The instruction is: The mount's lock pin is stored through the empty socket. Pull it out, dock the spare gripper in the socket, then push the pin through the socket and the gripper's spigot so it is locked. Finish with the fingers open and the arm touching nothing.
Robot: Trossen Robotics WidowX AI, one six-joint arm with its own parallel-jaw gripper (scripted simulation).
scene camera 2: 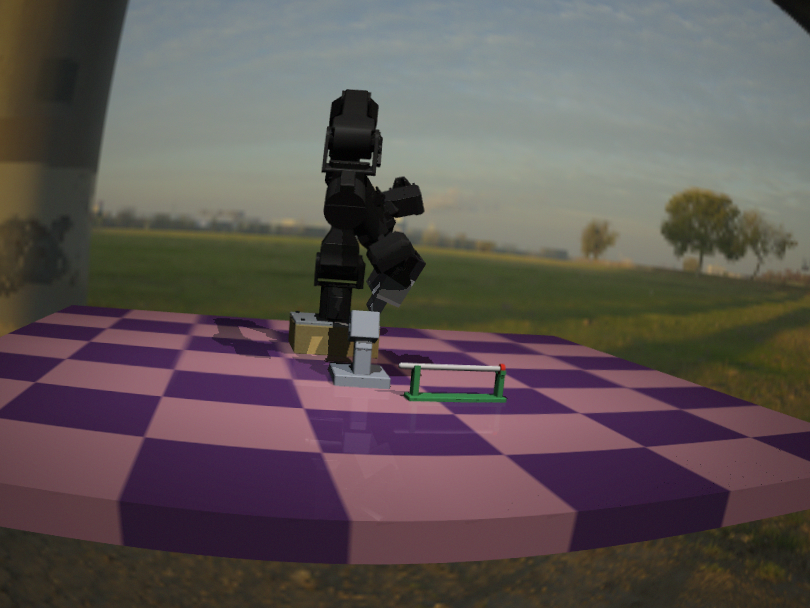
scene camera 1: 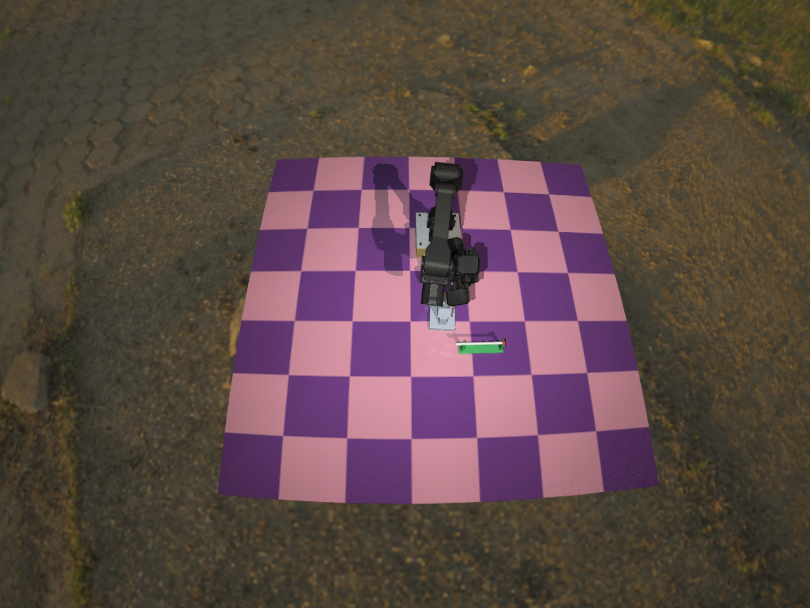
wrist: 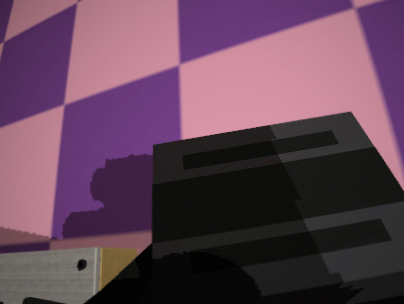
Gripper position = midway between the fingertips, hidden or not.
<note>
The gripper (scene camera 2: 403, 277) holds a gripper (scene camera 2: 385, 290). Further things: a grey mount (scene camera 2: 363, 326) and a green rack (scene camera 2: 414, 395).
</note>
